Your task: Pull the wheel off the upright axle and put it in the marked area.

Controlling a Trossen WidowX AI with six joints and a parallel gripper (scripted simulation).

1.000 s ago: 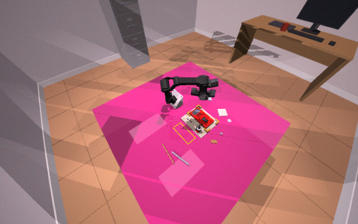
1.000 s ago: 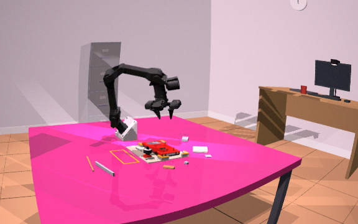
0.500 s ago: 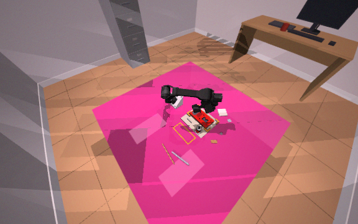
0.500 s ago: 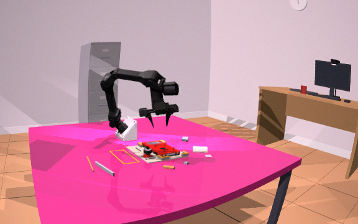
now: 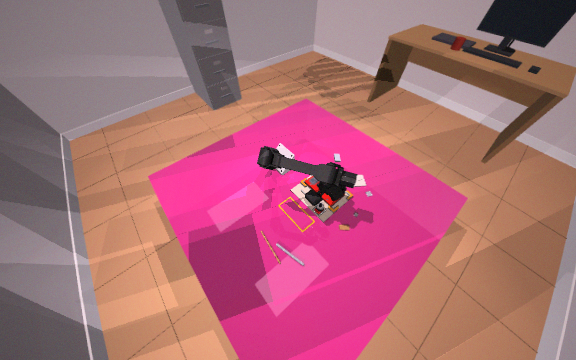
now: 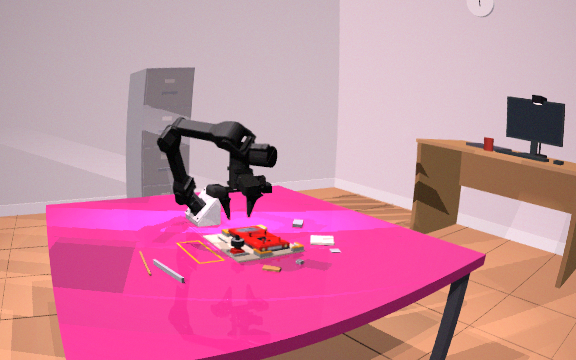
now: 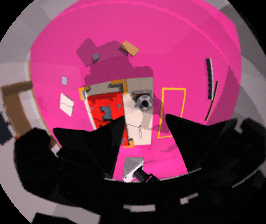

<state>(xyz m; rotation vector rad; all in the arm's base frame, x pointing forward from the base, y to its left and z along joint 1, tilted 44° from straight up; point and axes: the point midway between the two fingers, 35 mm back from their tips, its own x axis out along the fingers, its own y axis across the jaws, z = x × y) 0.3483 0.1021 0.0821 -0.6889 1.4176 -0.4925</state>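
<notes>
The dark wheel is 10 mm to the right of my gripper tip and 70 mm below it. Round my gripper tip: pencil (30 mm ahead, 310 mm to the right, 110 mm below); grey bar (100 mm ahead, 250 mm to the right, 100 mm below); white card (20 mm behind, 300 mm to the left, 100 mm below).
</notes>
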